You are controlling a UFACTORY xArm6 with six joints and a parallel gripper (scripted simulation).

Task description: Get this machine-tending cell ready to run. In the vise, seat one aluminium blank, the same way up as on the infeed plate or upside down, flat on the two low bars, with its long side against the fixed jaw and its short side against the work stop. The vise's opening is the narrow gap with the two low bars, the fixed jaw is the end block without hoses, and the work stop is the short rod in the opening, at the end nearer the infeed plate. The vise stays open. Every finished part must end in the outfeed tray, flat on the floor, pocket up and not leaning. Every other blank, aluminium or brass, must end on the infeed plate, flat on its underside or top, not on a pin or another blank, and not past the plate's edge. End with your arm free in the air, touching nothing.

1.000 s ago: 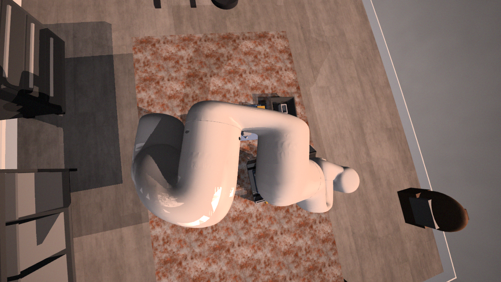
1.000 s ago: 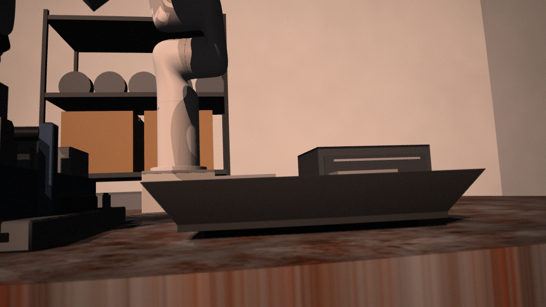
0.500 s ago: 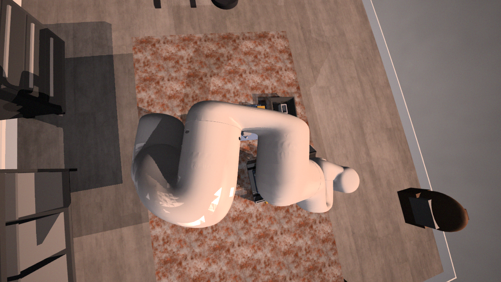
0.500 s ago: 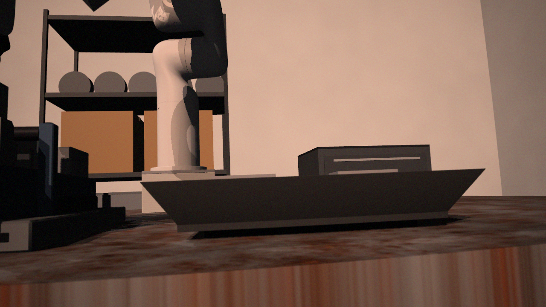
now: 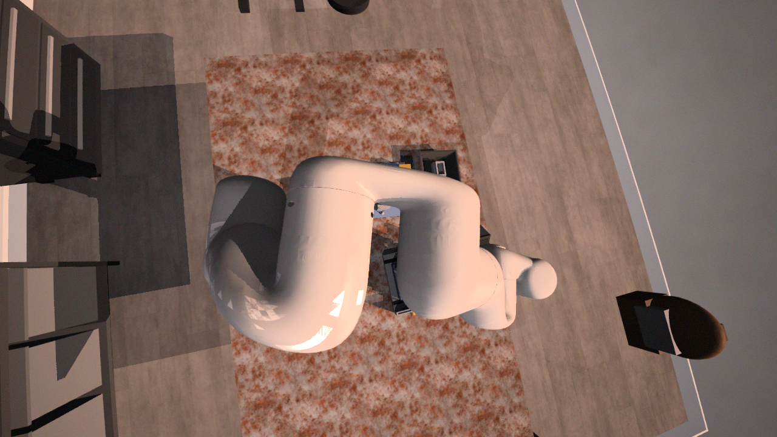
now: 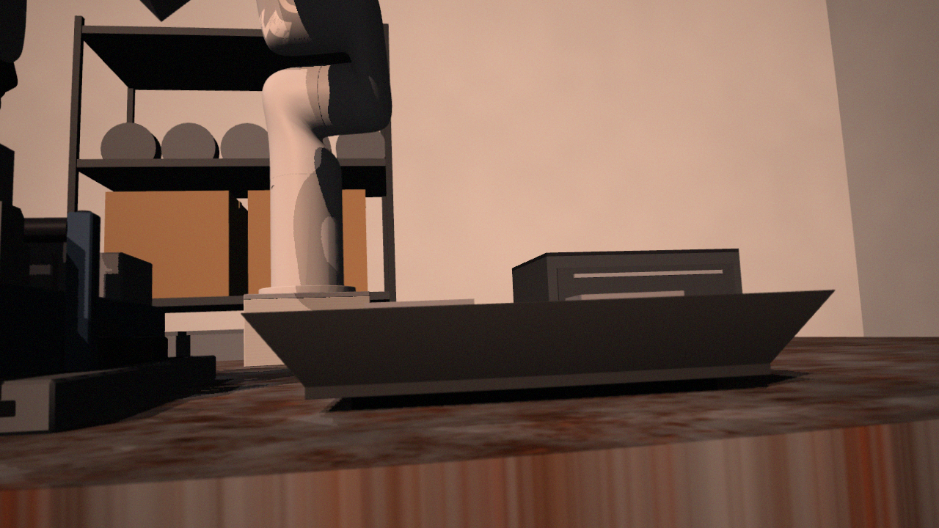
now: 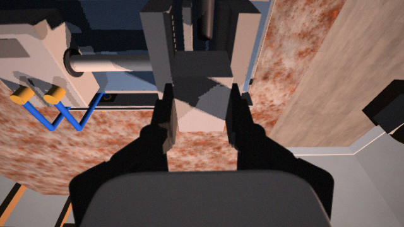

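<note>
Now: hand 90 mm past the vise piston rod, 10 mm to the right of it and 60 mm above it. Round my hand: vise body (70 mm behind, 10 mm to the left, 100 mm below); then brass blank (90 mm behind, 350 mm to the left, 120 mm below).
</note>
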